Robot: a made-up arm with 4 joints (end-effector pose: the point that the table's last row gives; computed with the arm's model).
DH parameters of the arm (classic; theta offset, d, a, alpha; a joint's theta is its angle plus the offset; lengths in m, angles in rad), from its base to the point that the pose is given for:
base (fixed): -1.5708 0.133 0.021 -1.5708
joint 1: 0 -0.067 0.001 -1.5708
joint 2: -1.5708 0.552 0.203 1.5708
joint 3: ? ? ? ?
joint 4: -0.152 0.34 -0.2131 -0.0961
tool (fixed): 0.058 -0.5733 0 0
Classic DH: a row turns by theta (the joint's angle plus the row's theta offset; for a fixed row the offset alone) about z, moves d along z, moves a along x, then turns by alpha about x.
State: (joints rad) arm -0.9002 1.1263 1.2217 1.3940
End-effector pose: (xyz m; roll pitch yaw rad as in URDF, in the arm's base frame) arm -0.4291 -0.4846 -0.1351 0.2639 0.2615 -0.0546
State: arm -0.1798 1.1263 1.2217 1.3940
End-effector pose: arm -0.4291 -0.1926 -0.3743 1.0072 0.2311 0.1350
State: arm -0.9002 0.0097 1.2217 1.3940
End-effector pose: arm -0.1566 -0.6600 0.0860 0.7465 1.0411 1.0057
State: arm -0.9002 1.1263 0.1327 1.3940
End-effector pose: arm -0.3709 -0.7707 -0.2059 -0.7394 0.0199 0.1933
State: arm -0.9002 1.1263 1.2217 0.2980
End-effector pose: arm -0.3220 -0.2890 -0.0820 -0.1733 0.4373 -1.2168
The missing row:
joint 3: 0.0619 -0.193 -0.0864 1.7788
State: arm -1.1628 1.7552 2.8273 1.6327
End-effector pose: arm -0.4527 -0.3220 0.1302 1.6666 -0.1016 -0.2692
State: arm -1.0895 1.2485 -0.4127 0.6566
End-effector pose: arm -0.3262 -0.8690 -0.1398 -1.3875 -0.7356 0.1195
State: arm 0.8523 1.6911 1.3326 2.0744
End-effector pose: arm -0.3813 0.5149 -0.2206 2.1079 -0.1150 -0.4849
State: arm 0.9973 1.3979 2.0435 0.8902
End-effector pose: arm -0.3736 0.1057 -0.1123 3.0572 0.0710 0.8617
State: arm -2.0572 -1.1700 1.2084 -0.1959
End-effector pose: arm 0.0094 -0.2432 0.4097 -2.7411 -0.3599 -1.1952
